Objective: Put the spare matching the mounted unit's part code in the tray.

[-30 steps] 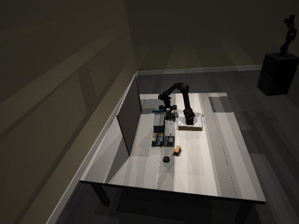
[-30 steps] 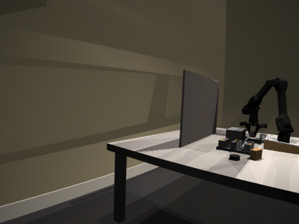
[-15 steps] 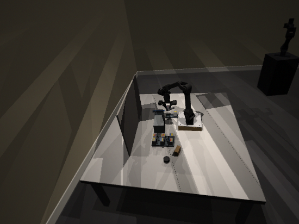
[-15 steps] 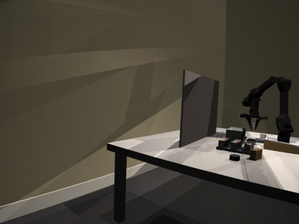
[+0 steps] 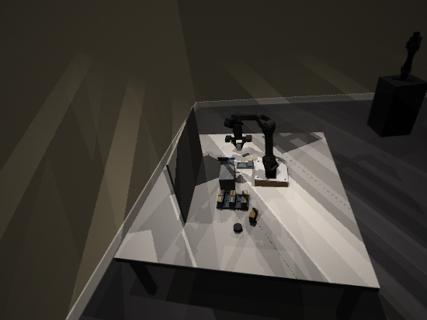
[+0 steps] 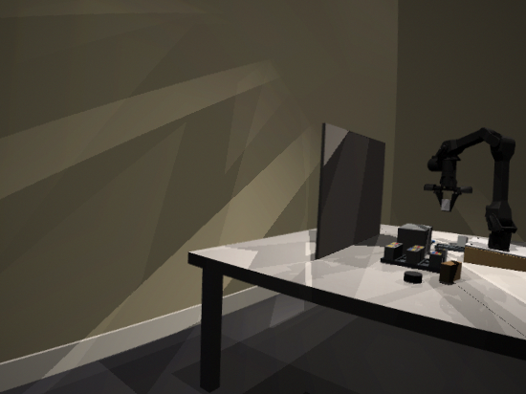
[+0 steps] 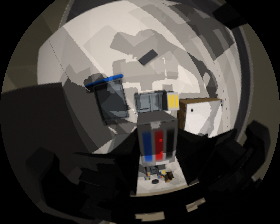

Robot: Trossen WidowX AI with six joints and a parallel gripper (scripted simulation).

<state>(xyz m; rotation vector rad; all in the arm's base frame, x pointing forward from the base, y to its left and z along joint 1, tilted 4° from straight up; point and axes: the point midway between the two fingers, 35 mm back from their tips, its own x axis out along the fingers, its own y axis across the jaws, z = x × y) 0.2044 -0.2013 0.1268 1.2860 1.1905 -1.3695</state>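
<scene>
Now: the blue-rimmed tray 160 mm below my gripper tip, 100 mm ahead of it and 30 mm to the right of it. Round my gripper tip: upright grey panel (340 mm ahead, 160 mm to the left, 60 mm above); grey mounted unit (190 mm to the left, 110 mm below, 100 mm ahead); dark holder (150 mm below, 30 mm behind, 10 mm to the left).
</scene>
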